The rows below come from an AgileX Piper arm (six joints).
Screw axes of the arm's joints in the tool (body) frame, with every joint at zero. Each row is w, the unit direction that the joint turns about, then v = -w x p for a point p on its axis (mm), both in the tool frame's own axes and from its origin. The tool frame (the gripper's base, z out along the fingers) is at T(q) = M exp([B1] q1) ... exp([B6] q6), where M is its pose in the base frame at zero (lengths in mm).
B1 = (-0.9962, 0, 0.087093, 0, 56.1, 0)
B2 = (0, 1, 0, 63.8, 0, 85)
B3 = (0, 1, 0, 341.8, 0, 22)
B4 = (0, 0, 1, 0, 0, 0)
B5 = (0, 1, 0, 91, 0, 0)
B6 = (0, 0, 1, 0, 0, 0)
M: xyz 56.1 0 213.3 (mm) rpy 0 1.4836 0 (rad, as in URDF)
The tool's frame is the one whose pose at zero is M.
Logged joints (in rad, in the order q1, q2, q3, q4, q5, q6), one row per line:
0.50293, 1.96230, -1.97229, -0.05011, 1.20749, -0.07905
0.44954, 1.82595, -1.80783, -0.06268, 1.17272, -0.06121
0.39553, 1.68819, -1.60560, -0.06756, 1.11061, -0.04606
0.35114, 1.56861, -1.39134, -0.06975, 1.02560, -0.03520
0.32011, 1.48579, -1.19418, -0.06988, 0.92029, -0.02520
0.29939, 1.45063, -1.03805, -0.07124, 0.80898, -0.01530
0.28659, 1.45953, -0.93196, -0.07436, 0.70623, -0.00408
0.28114, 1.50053, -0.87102, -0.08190, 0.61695, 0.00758
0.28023, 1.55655, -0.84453, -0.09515, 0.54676, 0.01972
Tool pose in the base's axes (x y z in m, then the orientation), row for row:
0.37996, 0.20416, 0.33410, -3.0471, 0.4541, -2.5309
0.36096, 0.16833, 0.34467, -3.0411, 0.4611, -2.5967
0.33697, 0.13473, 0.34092, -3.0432, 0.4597, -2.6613
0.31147, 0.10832, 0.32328, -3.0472, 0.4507, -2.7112
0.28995, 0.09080, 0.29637, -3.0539, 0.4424, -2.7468
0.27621, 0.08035, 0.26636, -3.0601, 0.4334, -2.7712
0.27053, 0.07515, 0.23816, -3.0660, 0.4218, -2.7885
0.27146, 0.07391, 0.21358, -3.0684, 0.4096, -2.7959
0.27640, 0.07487, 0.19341, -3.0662, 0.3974, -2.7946
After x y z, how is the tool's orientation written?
As angles about the fixed x, y, z axes (roll, pitch, yaw), in radians.
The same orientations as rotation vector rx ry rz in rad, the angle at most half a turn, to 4 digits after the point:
-0.7778, 2.5648, 0.0653
-0.6883, 2.5808, 0.0393
-0.6057, 2.6029, 0.0209
-0.5443, 2.6260, 0.0075
-0.5017, 2.6440, 0.0029
-0.4735, 2.6592, 0.0013
-0.4549, 2.6751, 0.0010
-0.4484, 2.6887, -0.0009
-0.4521, 2.6999, -0.0065

